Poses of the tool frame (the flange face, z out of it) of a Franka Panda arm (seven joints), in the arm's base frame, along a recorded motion.
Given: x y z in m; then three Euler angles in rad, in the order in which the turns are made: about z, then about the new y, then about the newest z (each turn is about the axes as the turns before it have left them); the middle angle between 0 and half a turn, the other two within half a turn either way.
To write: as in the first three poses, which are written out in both.
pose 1, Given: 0.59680 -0.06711 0.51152 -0.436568 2.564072 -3.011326
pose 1, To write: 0.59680 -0.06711 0.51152 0.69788 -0.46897 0.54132 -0.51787 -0.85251 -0.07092
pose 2, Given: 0.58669 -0.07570 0.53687 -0.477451 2.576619 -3.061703
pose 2, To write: 0.58669 -0.07570 0.53687 0.71109 -0.45775 0.53369 -0.51792 -0.85436 -0.04273
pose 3, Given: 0.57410 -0.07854 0.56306 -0.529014 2.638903 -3.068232
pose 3, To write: 0.57410 -0.07854 0.56306 0.71748 -0.50433 0.48049 -0.55877 -0.82857 -0.03531
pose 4, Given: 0.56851 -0.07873 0.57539 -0.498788 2.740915 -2.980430
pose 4, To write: 0.56851 -0.07873 0.57539 0.72137 -0.57568 0.38499 -0.60192 -0.79610 -0.06259
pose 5, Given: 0.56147 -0.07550 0.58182 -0.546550 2.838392 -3.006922
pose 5, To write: 0.56147 -0.07550 0.58182 0.73819 -0.60625 0.29587 -0.62451 -0.77999 -0.04009
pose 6, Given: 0.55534 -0.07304 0.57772 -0.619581 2.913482 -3.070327
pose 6, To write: 0.55534 -0.07304 0.57772 0.74967 -0.62219 0.22556 -0.63569 -0.77178 -0.01610
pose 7, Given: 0.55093 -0.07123 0.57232 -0.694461 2.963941 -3.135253
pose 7, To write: 0.55093 -0.07123 0.57232 0.75223 -0.63476 0.17672 -0.64475 -0.76439 -0.00112
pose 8, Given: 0.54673 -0.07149 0.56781 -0.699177 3.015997 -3.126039
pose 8, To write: 0.54673 -0.07149 0.56781 0.74924 -0.65035 0.12525 -0.65532 -0.75535 -0.00195
